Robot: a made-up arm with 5 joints.
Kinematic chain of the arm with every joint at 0, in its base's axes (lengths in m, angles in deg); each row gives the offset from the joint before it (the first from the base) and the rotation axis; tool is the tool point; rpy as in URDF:
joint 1: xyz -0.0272 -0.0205 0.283 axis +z
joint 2: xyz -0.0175 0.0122 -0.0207 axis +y
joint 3: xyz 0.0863 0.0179 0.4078 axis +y
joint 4: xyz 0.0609 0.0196 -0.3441 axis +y
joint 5: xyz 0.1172 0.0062 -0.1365 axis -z
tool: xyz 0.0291 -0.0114 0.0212 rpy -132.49 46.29 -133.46
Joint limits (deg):
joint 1: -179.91..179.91
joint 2: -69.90..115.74
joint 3: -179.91..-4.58
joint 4: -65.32..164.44
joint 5: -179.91..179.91
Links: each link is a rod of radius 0.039 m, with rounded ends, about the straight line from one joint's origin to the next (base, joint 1, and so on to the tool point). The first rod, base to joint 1, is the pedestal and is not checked.
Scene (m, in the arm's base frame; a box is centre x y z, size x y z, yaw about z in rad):
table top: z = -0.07
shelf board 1: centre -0 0.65 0.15 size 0.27 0.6 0.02 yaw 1.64
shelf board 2: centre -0 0.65 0.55 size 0.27 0.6 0.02 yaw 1.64
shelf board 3: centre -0 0.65 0.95 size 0.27 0.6 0.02 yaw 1.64
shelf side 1: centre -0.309 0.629 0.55 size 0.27 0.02 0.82 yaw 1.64
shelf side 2: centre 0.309 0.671 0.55 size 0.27 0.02 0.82 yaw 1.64
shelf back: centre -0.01 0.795 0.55 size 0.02 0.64 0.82 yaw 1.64
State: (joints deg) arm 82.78 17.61 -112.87 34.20 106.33
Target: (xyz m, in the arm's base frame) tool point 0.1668 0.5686 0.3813
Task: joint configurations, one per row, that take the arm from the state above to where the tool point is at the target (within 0.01 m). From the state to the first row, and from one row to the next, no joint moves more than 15 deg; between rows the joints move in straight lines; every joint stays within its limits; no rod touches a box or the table.
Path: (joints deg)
1: 77.88 4.54 -98.45 41.15 110.59
2: 72.98 -8.53 -84.02 48.10 114.84
3: 68.08 -21.60 -69.60 55.05 119.10
4: 63.18 -34.67 -55.18 62.00 123.35
5: 61.30 -23.87 -53.41 61.72 119.05
6: 59.42 -13.08 -51.65 61.44 114.74
7: 57.54 -2.29 -49.88 61.16 110.43
8: 63.18 7.72 -61.89 55.08 109.55
9: 68.82 17.73 -73.91 48.99 108.67

